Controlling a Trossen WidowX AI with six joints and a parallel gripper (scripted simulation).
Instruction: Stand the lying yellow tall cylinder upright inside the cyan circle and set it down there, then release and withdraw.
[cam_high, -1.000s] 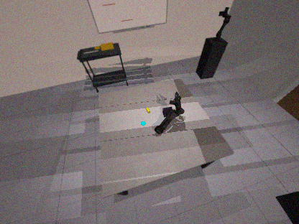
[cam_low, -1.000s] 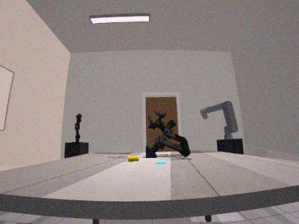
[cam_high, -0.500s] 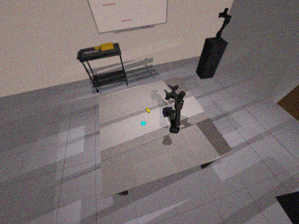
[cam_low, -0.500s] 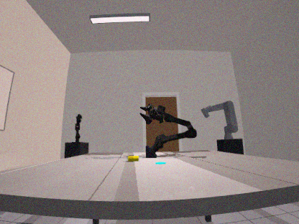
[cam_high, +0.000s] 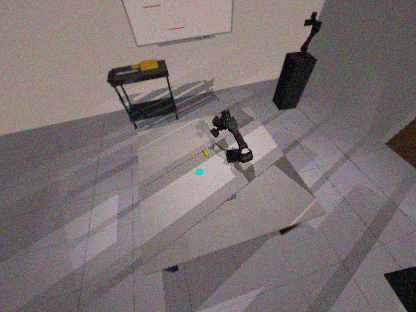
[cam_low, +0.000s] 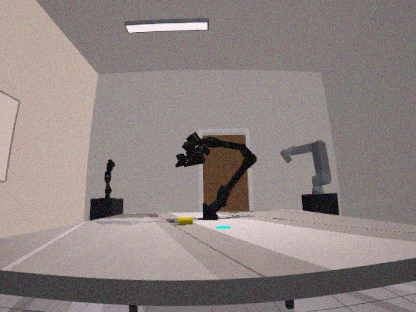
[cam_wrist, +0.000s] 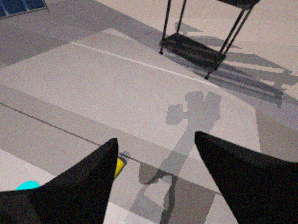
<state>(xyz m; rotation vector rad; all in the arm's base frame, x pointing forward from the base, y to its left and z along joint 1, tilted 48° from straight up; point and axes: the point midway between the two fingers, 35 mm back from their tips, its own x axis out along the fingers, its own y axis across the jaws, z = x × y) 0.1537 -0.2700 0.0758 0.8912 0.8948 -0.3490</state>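
The yellow tall cylinder is 260 mm below my gripper tip, 70 mm ahead of it and 40 mm to the left of it. The rest, counted from my gripper tip: cyan circle (280 mm below, 220 mm to the left, 160 mm ahead).
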